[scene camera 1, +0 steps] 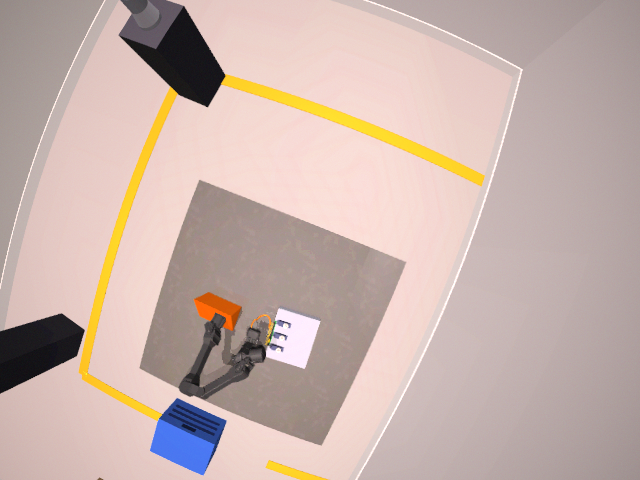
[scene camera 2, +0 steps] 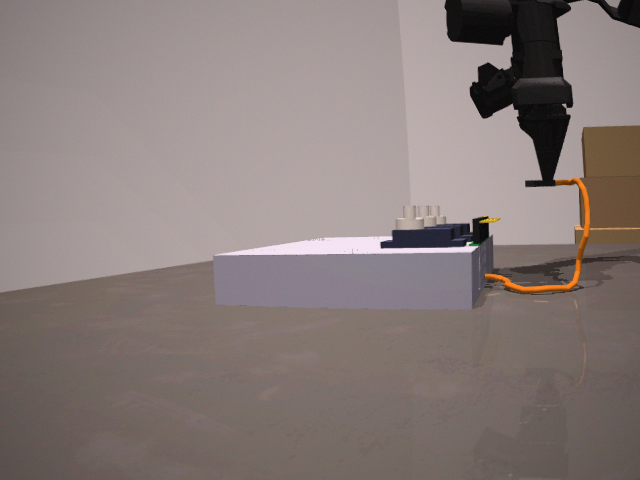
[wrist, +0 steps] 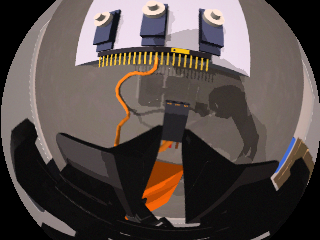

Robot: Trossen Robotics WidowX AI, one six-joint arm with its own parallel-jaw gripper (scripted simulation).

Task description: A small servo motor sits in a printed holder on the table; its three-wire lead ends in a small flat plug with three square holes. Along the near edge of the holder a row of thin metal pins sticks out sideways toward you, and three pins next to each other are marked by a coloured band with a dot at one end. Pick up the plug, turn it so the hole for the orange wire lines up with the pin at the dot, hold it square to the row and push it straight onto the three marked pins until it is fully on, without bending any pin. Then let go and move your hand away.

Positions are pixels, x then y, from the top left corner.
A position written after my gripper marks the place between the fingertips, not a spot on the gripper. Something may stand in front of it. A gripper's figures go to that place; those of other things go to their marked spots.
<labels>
My gripper (scene camera 2: 547,182) is 65 cm from the lens. A printed holder (scene camera 2: 325,273): 50 cm from the lens.
</labels>
